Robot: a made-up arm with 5 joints.
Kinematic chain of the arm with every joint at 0, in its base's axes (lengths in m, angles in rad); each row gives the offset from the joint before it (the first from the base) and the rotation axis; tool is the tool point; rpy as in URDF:
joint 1: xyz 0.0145 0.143 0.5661 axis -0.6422 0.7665 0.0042
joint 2: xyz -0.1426 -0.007 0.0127 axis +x
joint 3: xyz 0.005 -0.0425 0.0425 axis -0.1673 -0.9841 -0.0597
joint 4: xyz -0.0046 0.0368 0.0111 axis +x
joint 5: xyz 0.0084 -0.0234 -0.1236 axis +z
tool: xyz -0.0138 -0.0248 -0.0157 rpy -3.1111 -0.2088 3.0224
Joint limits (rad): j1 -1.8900..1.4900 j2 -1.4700..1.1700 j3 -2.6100..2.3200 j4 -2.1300..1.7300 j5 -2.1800..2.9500
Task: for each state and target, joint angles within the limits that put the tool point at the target. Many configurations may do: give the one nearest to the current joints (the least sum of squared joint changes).
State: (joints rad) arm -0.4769 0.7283 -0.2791 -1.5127 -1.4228
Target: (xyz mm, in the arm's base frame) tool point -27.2 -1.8 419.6
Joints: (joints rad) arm -0.9074 0.8740 -0.6430 -2.1300 -0.9122
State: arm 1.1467 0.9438 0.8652 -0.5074 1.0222
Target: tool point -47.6 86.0 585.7
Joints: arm 1.1720 1.0017 0.8577 -0.1057 1.0797
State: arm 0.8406 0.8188 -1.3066 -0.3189 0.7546
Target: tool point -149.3 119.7 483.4
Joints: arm 0.1483 0.9696 -0.3463 -0.4058 1.0083
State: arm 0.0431 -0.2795 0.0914 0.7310 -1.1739
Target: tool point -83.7 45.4 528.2
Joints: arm -0.1319 -0.5557 0.5038 -0.1361 -0.9298
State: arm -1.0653 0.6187 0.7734 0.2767 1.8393
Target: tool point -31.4 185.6 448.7
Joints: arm -0.7366 0.4600 0.0194 -0.0161 1.7157
